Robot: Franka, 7 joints.
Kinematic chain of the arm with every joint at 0, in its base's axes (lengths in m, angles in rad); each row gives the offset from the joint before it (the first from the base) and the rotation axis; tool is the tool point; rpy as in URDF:
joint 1: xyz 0 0 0.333 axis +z
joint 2: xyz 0 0 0 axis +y
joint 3: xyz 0 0 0.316 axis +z
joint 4: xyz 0.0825 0 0 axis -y
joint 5: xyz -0.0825 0 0.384 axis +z
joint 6: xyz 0 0 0 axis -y
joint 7: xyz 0.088 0 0 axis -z
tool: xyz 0 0 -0.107 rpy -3.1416 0 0
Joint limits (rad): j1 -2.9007..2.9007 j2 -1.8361..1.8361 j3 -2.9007..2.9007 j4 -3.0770..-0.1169 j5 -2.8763..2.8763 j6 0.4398..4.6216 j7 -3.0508..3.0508
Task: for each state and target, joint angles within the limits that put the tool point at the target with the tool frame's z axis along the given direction. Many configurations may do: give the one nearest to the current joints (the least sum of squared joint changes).
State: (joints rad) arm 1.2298 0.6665 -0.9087 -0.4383 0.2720 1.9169 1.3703
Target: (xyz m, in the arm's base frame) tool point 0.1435 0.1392 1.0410 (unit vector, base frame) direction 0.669 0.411 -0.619
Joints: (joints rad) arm 1.6959 0.0409 -0.9121 -0.1188 -0.1887 1.0372 1.3703
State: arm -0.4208 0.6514 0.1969 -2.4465 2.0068 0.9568 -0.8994
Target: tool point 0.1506 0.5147 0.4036 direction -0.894 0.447 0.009
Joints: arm 0.3135 0.1313 0.7975 -2.1693 1.5050 1.6245 -0.8994
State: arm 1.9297 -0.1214 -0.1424 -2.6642 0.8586 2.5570 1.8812
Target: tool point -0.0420 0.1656 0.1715 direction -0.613 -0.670 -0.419
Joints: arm 1.8015 -0.1166 -0.2832 -3.0601 0.6317 1.8700 1.8812
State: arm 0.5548 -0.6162 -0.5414 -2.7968 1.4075 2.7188 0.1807
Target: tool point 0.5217 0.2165 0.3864 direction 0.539 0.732 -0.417
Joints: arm 0.7551 0.0790 -0.3203 -2.1458 1.9139 2.6478 0.1807
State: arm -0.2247 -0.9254 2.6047 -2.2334 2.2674 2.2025 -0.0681
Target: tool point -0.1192 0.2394 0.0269 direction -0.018 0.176 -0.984
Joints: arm 0.0176 -0.8857 2.5323 -2.6207 2.4121 2.6798 -0.0681
